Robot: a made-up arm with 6 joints. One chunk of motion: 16 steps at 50 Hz.
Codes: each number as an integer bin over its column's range. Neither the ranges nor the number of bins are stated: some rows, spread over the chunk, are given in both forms.
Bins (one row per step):
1: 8 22 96 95 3 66
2: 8 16 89 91 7 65
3: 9 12 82 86 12 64
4: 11 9 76 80 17 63
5: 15 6 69 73 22 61
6: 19 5 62 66 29 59
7: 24 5 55 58 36 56
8: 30 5 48 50 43 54
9: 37 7 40 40 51 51
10: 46 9 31 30 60 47
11: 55 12 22 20 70 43
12: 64 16 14 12 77 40
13: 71 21 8 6 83 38
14: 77 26 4 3 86 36
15: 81 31 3 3 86 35
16: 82 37 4 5 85 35
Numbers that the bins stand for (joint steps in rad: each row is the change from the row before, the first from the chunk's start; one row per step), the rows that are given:
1: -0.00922 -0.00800 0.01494 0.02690 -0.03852 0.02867
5: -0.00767 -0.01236 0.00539 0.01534 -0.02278 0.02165
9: -0.00278 -0.01209 -0.00486 -0.00199 0.00124 0.00761
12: 0.00322 -0.00964 -0.01405 -0.01670 0.02278 -0.00784
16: 0.00722 -0.00391 -0.01759 -0.02037 0.02940 -0.01486
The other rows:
2: -0.00922 -0.00964 0.01246 0.02480 -0.03520 0.02726
3: -0.00900 -0.01073 0.00999 0.02217 -0.03106 0.02586
4: -0.00856 -0.01155 0.00787 0.01902 -0.02692 0.02445
6: -0.00678 -0.01264 0.00292 0.01167 -0.01698 0.01884
7: -0.00567 -0.01264 0.00044 0.00746 -0.01118 0.01463
8: -0.00433 -0.01264 -0.00203 0.00326 -0.00538 0.01182
10: -0.00078 -0.01155 -0.00804 -0.00724 0.00870 0.00199
11: 0.00122 -0.01073 -0.01122 -0.01249 0.01698 -0.00363
13: 0.00478 -0.00827 -0.01617 -0.01985 0.02775 -0.01065
14: 0.00611 -0.00691 -0.01759 -0.02142 0.03023 -0.01345
15: 0.00700 -0.00555 -0.01794 -0.02142 0.03023 -0.01486

